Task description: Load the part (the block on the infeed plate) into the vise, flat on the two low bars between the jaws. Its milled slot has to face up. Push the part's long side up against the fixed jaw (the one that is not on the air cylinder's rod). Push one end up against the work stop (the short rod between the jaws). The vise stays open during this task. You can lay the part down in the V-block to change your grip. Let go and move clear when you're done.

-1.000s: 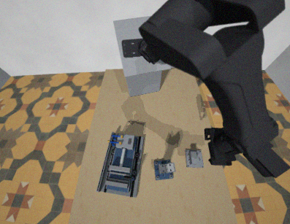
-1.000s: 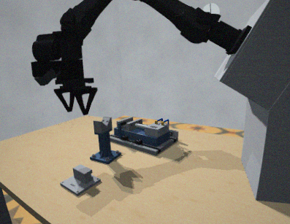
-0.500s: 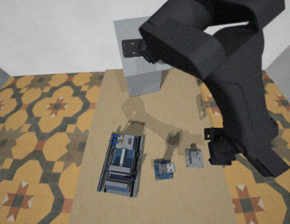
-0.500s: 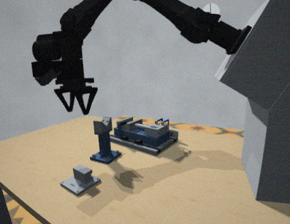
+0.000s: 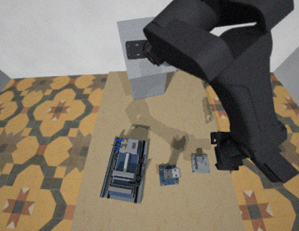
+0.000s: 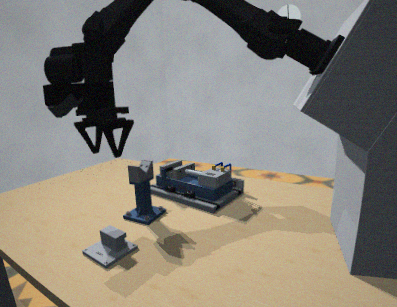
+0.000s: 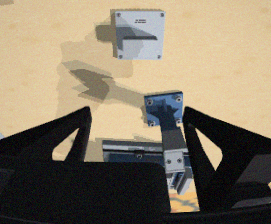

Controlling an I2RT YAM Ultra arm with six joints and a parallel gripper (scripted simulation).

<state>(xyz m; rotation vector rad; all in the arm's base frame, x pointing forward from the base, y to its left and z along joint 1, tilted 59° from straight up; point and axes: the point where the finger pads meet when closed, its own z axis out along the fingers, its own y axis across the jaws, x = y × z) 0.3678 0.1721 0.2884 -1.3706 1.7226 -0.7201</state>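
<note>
My hand is 21 cm above the part. The rest, counted from my hand: V-block post (4 cm ahead, 16 cm to the right, 18 cm below); then infeed plate (1 cm ahead, 2 cm to the left, 23 cm below); then work stop (6 cm ahead, 34 cm to the right, 14 cm below).
</note>
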